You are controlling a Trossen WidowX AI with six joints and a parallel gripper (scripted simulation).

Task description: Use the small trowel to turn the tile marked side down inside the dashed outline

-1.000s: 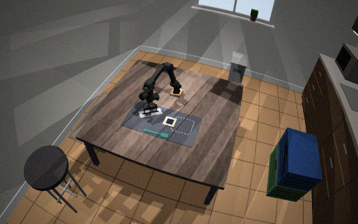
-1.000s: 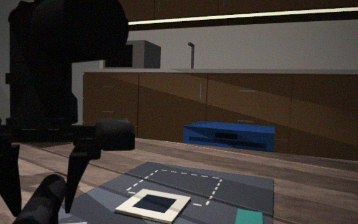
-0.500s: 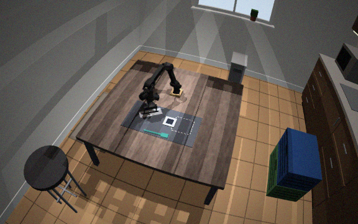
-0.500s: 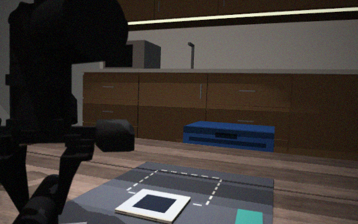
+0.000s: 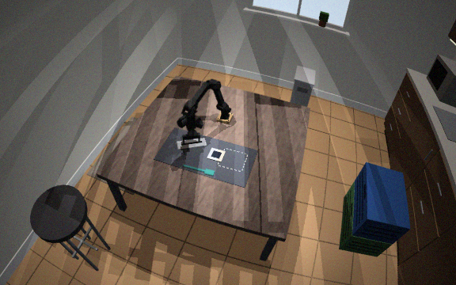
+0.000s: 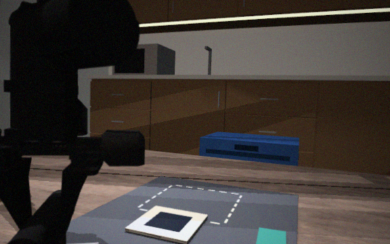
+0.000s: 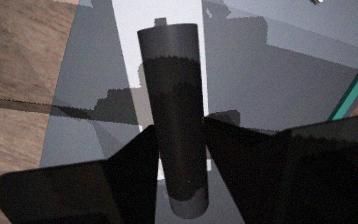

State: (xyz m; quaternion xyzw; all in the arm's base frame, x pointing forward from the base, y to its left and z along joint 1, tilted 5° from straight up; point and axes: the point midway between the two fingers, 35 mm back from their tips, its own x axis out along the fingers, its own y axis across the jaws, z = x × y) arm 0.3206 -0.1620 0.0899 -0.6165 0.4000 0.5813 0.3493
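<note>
The grey mat lies 80 mm ahead of my gripper tip, 130 mm to the left of it and 80 mm below it. Round my gripper tip: trowel: 10 mm behind, 20 mm to the left, 30 mm below; then tile: 60 mm ahead, 190 mm to the left, 60 mm below; then teal tool: 220 mm ahead, 130 mm to the left, 60 mm below.
</note>
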